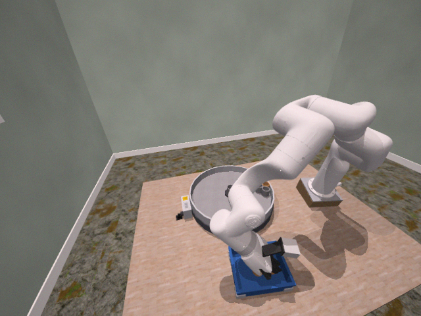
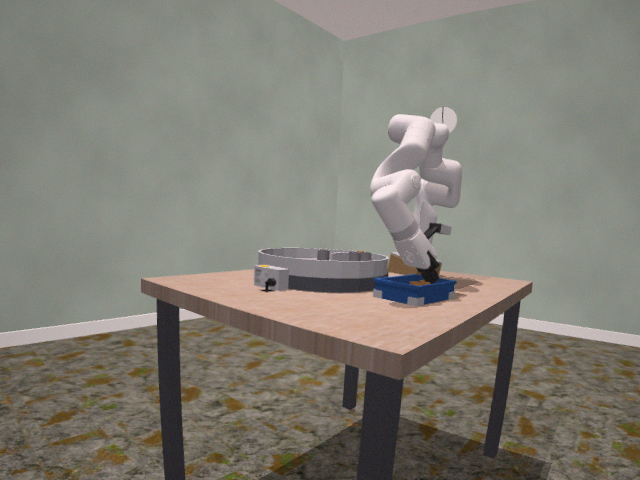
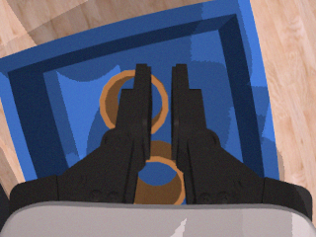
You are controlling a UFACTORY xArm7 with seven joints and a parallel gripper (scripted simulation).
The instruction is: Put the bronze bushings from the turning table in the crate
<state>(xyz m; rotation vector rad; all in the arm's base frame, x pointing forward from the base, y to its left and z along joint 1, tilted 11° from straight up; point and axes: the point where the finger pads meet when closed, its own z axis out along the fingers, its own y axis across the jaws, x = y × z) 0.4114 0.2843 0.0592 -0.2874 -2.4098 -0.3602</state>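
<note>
Right now the blue crate is 4 cm ahead of my hand, 2 cm to the right of it and 4 cm below it.
</note>
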